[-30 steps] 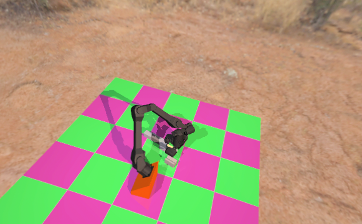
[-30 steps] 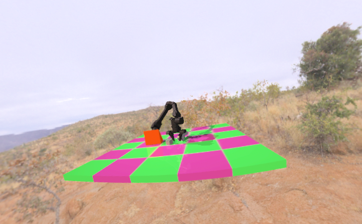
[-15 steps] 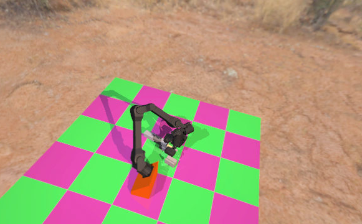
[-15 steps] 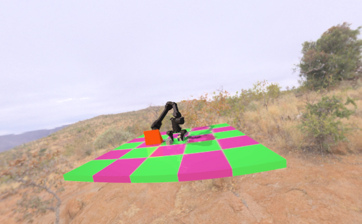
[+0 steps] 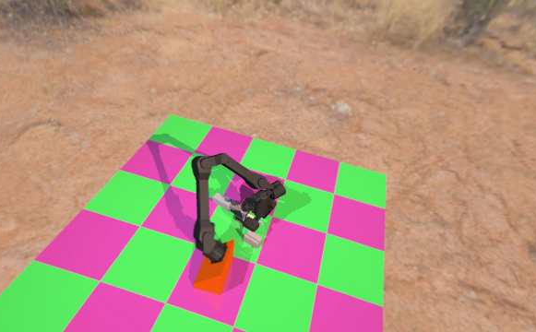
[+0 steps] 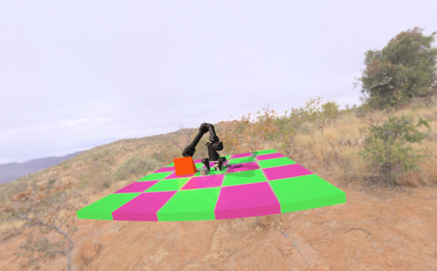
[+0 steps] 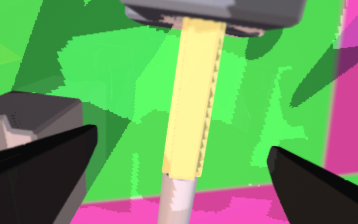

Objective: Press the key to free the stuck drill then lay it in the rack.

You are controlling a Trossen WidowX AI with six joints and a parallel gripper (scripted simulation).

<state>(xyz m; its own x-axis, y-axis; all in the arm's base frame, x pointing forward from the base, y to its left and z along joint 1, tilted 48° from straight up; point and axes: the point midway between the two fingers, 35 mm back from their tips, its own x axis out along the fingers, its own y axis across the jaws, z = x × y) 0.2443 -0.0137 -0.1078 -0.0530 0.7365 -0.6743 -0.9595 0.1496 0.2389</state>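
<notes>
My gripper tip is 10 mm short of the pale cylindrical drill, 40 mm to the right of it and 30 mm below it. Also, from my gripper tip: dark key: 40 mm ahead, 160 mm to the left, 40 mm above; grey housing block: 40 mm ahead, 140 mm to the left, 20 mm above; grey rack: 80 mm behind.
</notes>
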